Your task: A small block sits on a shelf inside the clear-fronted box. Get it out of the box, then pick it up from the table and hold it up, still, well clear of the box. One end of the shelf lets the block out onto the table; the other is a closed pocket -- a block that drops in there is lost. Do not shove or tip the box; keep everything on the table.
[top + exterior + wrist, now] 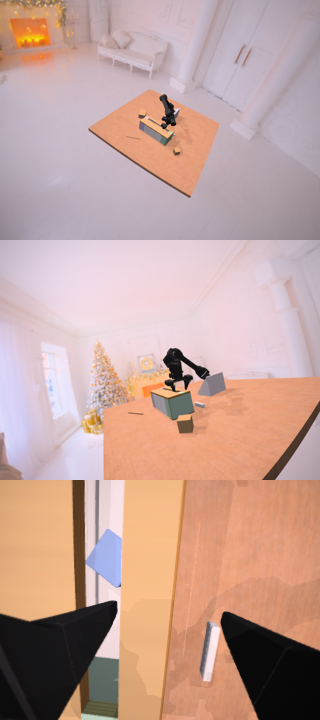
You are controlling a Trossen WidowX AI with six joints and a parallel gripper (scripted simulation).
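The small blue block is 50 mm ahead of my gripper tip, 40 mm to the right of it and 20 mm below it. Also, from my gripper tip: tan cube: 160 mm ahead, 260 mm to the left, 80 mm below; thin stick: 290 mm ahead, 220 mm to the right, 100 mm below.
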